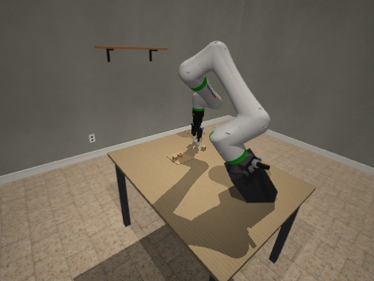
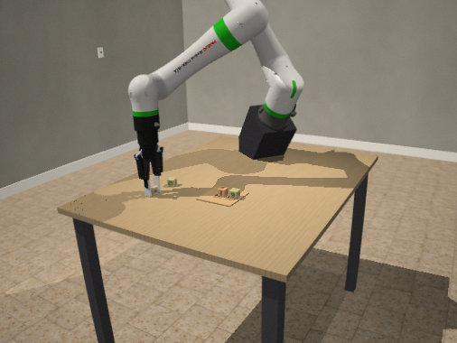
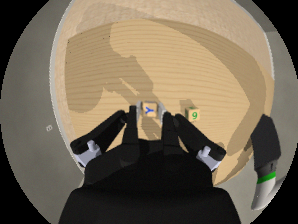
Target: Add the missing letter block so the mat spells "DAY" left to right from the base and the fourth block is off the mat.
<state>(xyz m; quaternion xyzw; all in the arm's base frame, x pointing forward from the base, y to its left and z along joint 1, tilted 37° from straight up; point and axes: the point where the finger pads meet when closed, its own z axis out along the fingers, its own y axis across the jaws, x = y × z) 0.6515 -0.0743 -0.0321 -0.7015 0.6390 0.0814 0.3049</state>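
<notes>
Now: the tan mat 22 cm to the left of my hand, 16 cm behind it and 3 cm below it.
</notes>
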